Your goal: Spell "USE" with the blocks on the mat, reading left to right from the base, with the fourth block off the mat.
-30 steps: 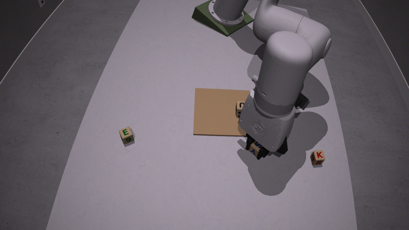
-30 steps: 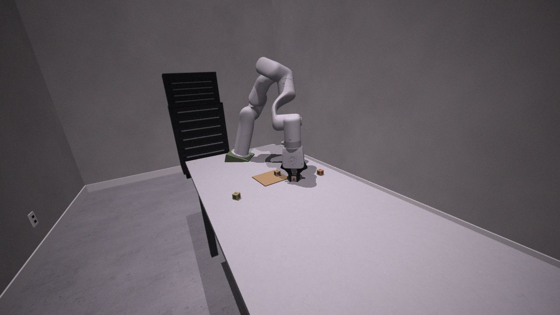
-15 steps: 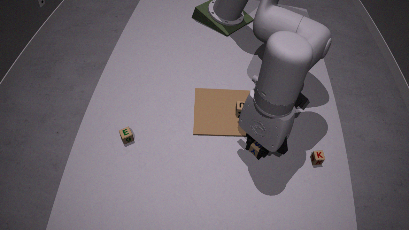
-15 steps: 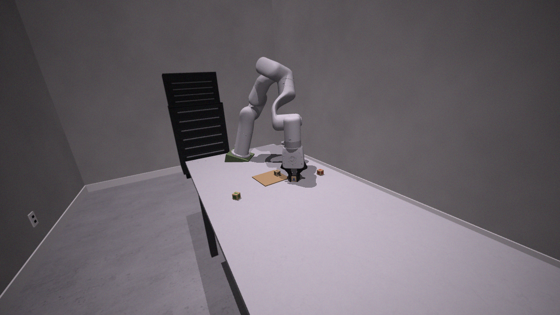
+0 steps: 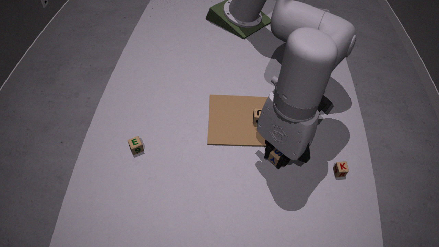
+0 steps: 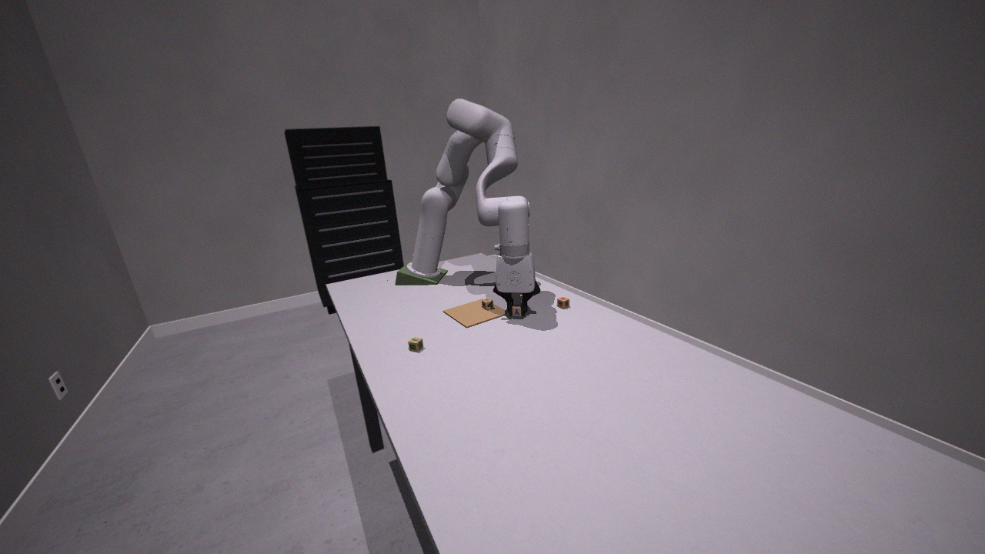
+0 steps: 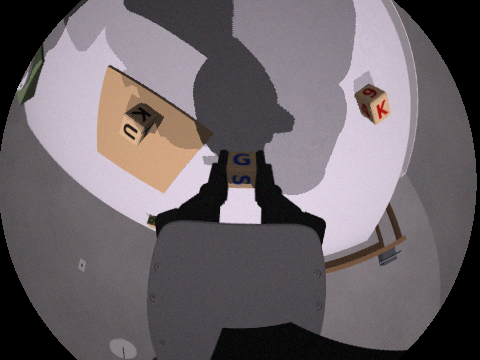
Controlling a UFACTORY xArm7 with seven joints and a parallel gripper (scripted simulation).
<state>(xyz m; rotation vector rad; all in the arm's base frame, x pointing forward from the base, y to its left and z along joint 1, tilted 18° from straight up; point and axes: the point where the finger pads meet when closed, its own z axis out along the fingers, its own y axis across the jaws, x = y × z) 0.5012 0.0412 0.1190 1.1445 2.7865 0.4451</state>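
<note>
Now: the tan mat 11 cm behind my hand, 7 cm to the right of it and 3 cm below it. The rest, counted from my hand: U block 10 cm behind, 3 cm to the right, 1 cm below; K block 2 cm ahead, 15 cm to the left, 2 cm below; S block 1 cm below.
</note>
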